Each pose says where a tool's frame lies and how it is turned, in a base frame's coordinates. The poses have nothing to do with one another.
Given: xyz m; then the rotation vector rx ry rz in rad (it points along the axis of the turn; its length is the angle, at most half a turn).
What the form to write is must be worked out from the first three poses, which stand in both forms.
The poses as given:
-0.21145 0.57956 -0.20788 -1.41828 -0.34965 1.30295
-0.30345 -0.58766 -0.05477 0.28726 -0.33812 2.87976
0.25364 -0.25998 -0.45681 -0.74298 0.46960 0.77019
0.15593 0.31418 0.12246 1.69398 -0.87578 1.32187
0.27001 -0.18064 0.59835 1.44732 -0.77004 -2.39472
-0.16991 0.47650 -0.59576 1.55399 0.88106 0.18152
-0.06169 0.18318 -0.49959 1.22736 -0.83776 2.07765
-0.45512 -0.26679 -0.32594 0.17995 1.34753 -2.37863
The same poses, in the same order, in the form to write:
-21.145 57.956 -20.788 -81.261 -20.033 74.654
-30.345 -58.766 -5.477 16.459 -19.373 164.998
25.364 -25.998 -45.681 -42.570 26.906 44.129
15.593 31.418 12.246 97.058 -50.178 75.738
27.001 -18.064 59.835 82.925 -44.120 -137.207
-16.991 47.650 -59.576 89.037 50.481 10.400
-6.169 18.318 -49.959 70.323 -48.000 119.041
-45.512 -26.679 -32.594 10.310 77.208 -136.285

